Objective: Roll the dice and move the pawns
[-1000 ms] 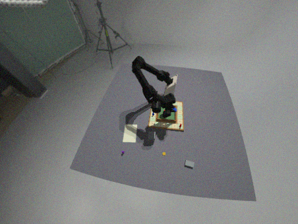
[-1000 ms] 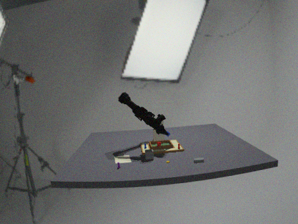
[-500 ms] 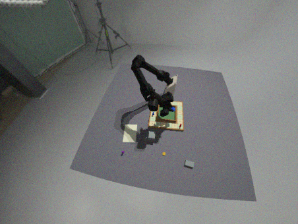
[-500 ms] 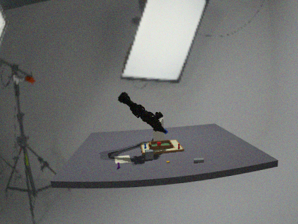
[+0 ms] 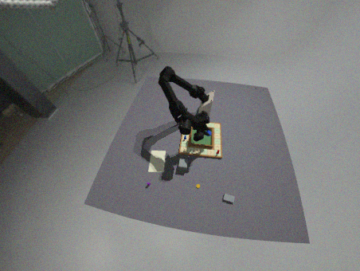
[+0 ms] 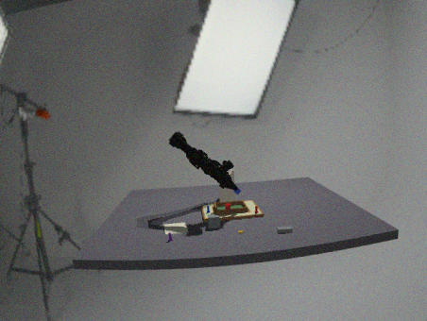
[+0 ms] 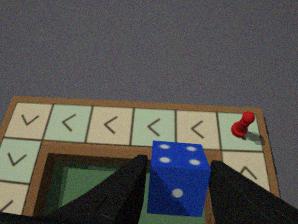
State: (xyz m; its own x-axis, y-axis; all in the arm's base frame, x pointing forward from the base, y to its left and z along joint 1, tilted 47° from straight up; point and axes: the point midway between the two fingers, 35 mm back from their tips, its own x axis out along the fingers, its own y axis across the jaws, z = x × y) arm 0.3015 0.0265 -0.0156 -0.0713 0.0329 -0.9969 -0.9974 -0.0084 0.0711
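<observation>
The red pawn lies 90 mm below my gripper tip, 80 mm to the left of it and 70 mm ahead of it. Also, from my gripper tip: small yellow piece: 310 mm ahead, 120 mm below, 10 mm to the right; then blue pawn: 150 mm to the right, 90 mm below, 10 mm ahead; then white card: 290 mm to the right, 210 mm ahead, 120 mm below.
</observation>
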